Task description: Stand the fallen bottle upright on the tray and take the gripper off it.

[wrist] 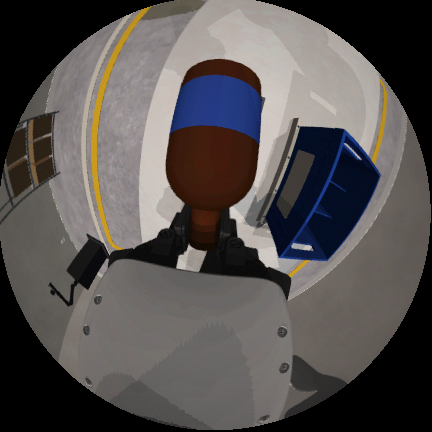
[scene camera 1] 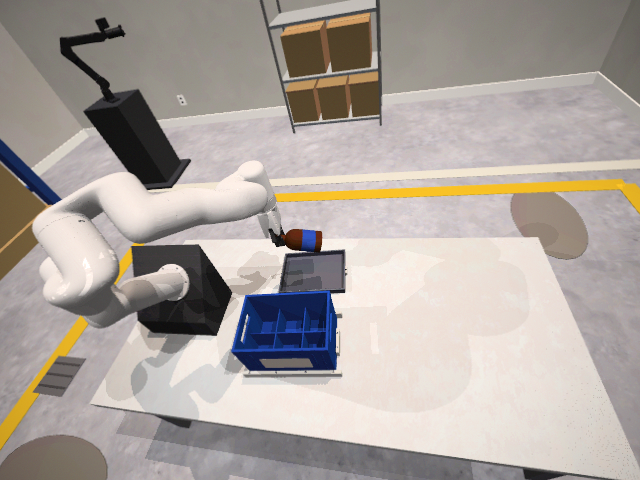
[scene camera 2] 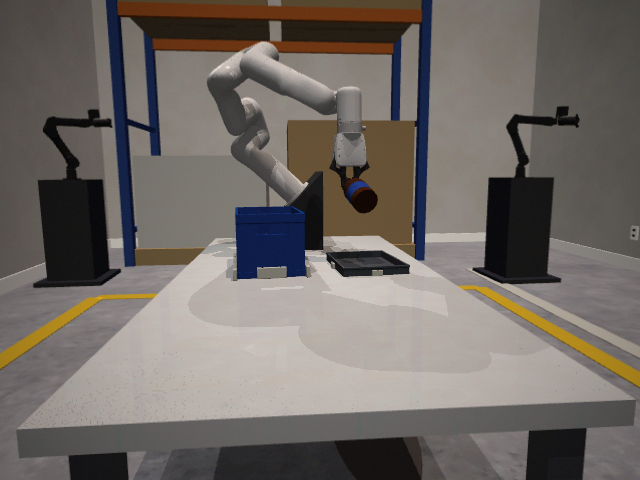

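Seen in the pictures: gripper, fingertip midpoint: [wrist: 206,214] [scene camera 1: 281,242]; arm's base, link origin: [scene camera 1: 173,282] [scene camera 2: 297,195].
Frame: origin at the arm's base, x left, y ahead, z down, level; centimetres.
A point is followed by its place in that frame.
Note:
The brown bottle [scene camera 1: 303,240] @(x 12.5, y 45.1, z -4.9 cm) [scene camera 2: 360,195] @(x 14.1, y 50.5, z -2.1 cm) [wrist: 212,150] @(x 14.5, y 43.3, z -6.6 cm) with a blue label hangs in the air, clear of the tray. It lies near level, its base pointing away from the arm and tipped somewhat down. My gripper [scene camera 1: 280,238] @(x 13.7, y 36.7, z -3.2 cm) [scene camera 2: 350,180] @(x 13.7, y 36.7, z -3.2 cm) [wrist: 206,214] @(x 13.7, y 36.7, z -3.2 cm) is shut on the bottle's neck, with a black finger on each side of it. The shallow dark tray [scene camera 1: 313,272] @(x 17.4, y 43.2, z 19.4 cm) [scene camera 2: 368,262] @(x 19.0, y 40.2, z 19.3 cm) lies on the table below, with nothing standing in it. In the wrist view the bottle hides most of the tray.
A blue crate [scene camera 1: 242,359] @(x -22.0, y 28.9, z 8.1 cm) [scene camera 2: 269,248] @(x -11.8, y 54.4, z 11.8 cm) [wrist: 320,137] @(x -2.2, y 51.5, z 7.8 cm) with open compartments stands beside the tray on the white table [scene camera 1: 413,361] @(x -16.1, y 78.2, z 19.8 cm) [scene camera 2: 310,392] @(x -7.6, y 121.0, z 19.9 cm), taller than the tray. Low pale brackets sit along the crate's foot. The arm's black base block [scene camera 1: 214,320] @(x -6.3, y 10.8, z 15.0 cm) stands at the table's arm end.

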